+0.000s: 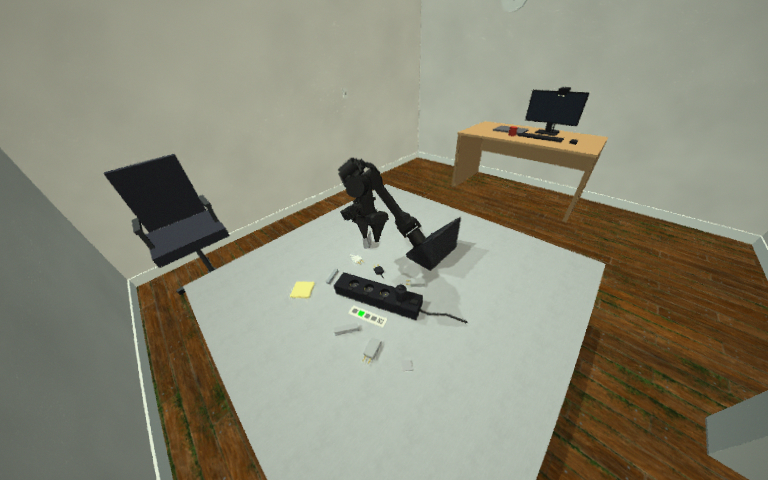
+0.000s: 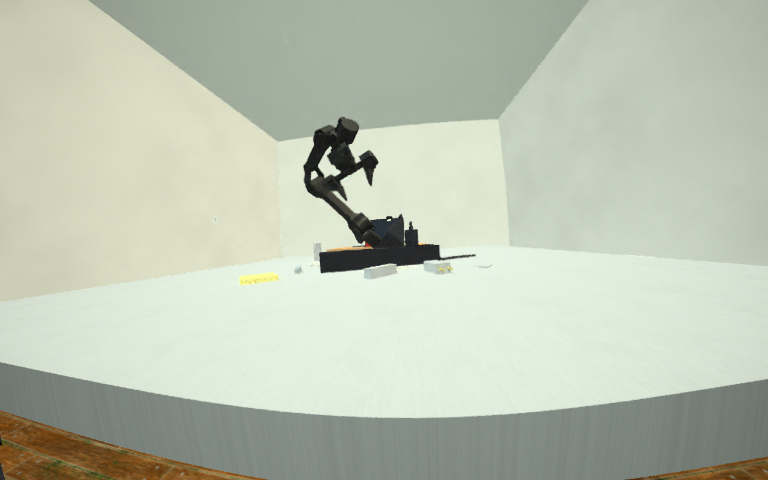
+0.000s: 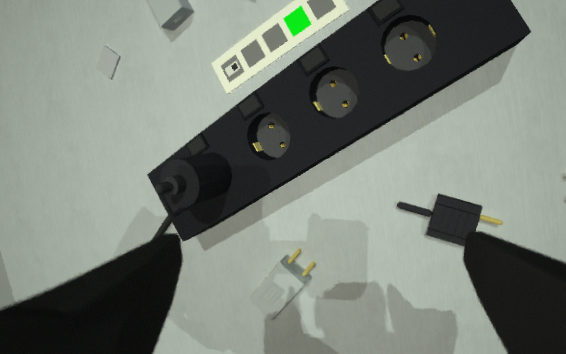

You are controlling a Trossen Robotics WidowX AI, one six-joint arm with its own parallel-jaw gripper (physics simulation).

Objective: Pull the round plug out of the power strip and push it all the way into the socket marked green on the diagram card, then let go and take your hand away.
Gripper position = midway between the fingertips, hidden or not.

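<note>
My own gripper [image 1: 370,240] [image 2: 358,193] [image 3: 325,248] is there for me to see. I can also see a black round plug [image 3: 187,181]. As for a flat black plug [image 3: 452,219], I see it as well, though image 2 does not show it, since it is hidden there by a black power strip.
</note>
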